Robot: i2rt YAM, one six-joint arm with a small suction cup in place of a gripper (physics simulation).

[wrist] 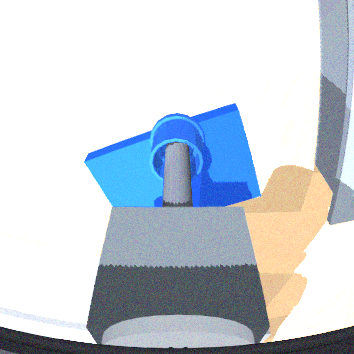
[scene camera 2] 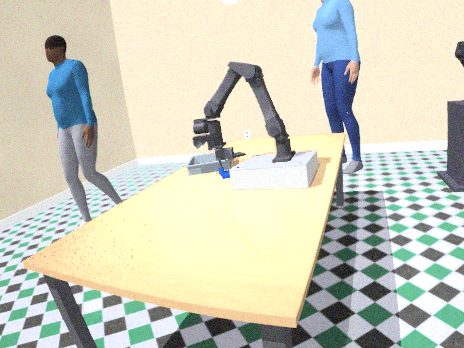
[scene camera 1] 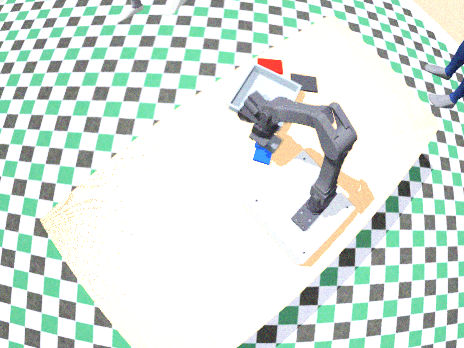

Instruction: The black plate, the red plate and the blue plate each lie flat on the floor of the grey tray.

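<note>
My suction cup is pressed on top of the blue plate, with its suction on. The blue plate lies on the table beside the grey tray. The red plate lies outside the tray, by its far edge. The black plate lies outside the tray near its corner. Neither plate shows in the wrist view. The arm hides part of the tray in scene camera 1.
The arm stands on a low white block close to the blue plate. The tray's raised wall stands near the cup. Two people stand beyond the table.
</note>
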